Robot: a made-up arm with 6 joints.
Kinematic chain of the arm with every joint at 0, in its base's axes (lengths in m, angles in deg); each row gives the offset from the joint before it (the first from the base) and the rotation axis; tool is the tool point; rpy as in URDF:
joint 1: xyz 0 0.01 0.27 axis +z
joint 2: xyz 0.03 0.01 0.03 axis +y
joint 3: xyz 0 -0.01 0.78 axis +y
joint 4: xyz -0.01 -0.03 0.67 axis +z
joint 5: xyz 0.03 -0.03 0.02 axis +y
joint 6: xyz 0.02 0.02 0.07 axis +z
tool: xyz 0 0.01 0.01 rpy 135.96 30.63 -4.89
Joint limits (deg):
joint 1: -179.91..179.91
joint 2: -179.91..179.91
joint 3: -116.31..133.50
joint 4: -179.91..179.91
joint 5: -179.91..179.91
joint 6: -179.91..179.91
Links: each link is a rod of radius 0.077 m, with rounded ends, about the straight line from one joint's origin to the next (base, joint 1, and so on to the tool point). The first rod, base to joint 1, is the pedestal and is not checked.
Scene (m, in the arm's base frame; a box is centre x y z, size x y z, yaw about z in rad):
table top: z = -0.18
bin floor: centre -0.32 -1 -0.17 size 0.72 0.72 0.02 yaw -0.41
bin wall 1: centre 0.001 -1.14 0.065 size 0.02 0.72 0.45 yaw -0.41
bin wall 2: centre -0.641 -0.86 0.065 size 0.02 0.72 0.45 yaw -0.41
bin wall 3: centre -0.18 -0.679 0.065 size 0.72 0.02 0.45 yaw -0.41
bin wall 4: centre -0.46 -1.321 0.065 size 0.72 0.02 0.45 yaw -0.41
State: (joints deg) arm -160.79 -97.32 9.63 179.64 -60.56 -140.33
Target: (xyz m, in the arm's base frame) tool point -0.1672 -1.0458 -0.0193
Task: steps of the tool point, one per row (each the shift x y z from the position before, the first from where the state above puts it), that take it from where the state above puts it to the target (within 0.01 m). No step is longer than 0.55 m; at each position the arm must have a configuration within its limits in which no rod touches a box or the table.
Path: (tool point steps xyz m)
1: -0.1211 0.1069 0.4732
2: -0.2544 0.0135 0.4211
3: -0.3389 -0.1005 0.3236
4: -0.3651 -0.2124 0.1935
5: -0.3340 -0.2994 0.0473
6: -0.2564 -0.3428 -0.0979
7: -0.1520 -0.3334 -0.2243
8: -0.0430 -0.2716 -0.3184
9: 0.0496 -0.1675 -0.3700
10: 0.1099 -0.0402 -0.3763
11: 0.1310 0.0880 -0.3388

